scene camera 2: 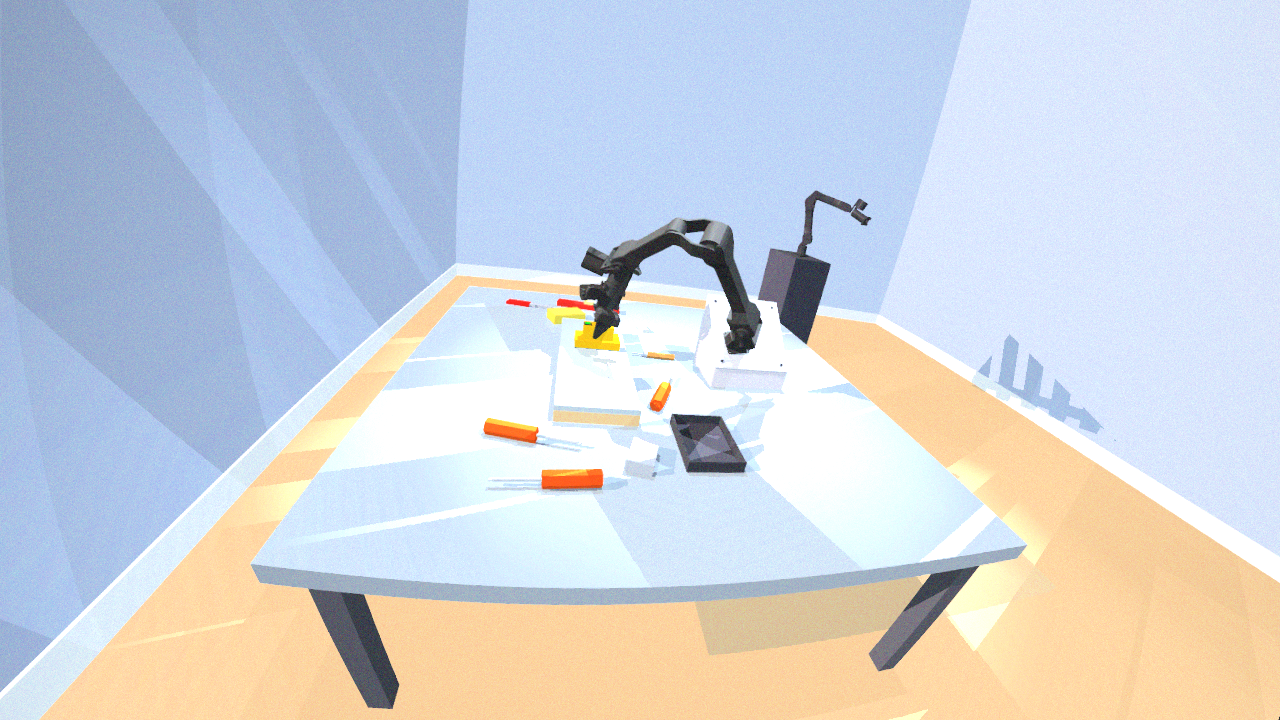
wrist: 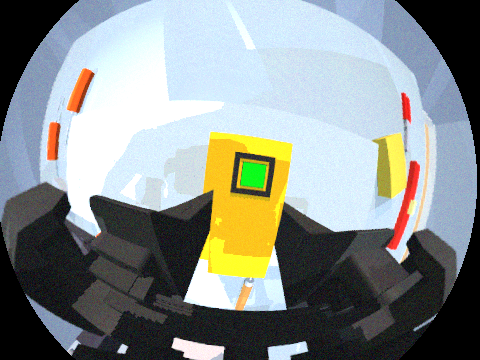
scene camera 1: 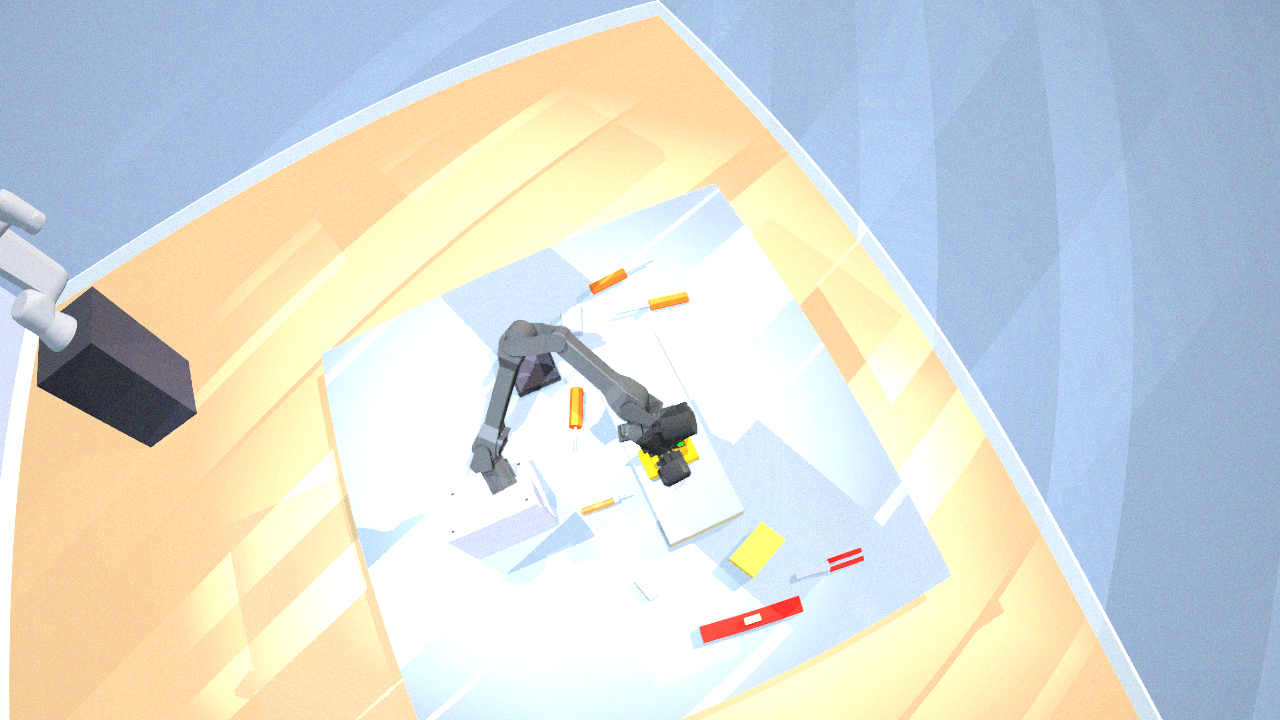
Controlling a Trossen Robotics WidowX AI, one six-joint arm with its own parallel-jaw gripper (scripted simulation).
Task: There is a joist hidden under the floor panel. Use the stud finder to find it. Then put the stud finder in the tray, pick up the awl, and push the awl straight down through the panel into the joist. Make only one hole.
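Note:
My gripper is visible at (scene camera 2: 593,335). A stud finder (scene camera 2: 608,341) is visible, also in the wrist view (wrist: 244,223). A red level (scene camera 1: 726,627) is visible, and the wrist view shows the red level (wrist: 408,207) too. A yellow block (scene camera 1: 760,546) is visible, also in the wrist view (wrist: 391,170). I see a grey block (scene camera 2: 641,458) and a dark tray (scene camera 2: 705,444).

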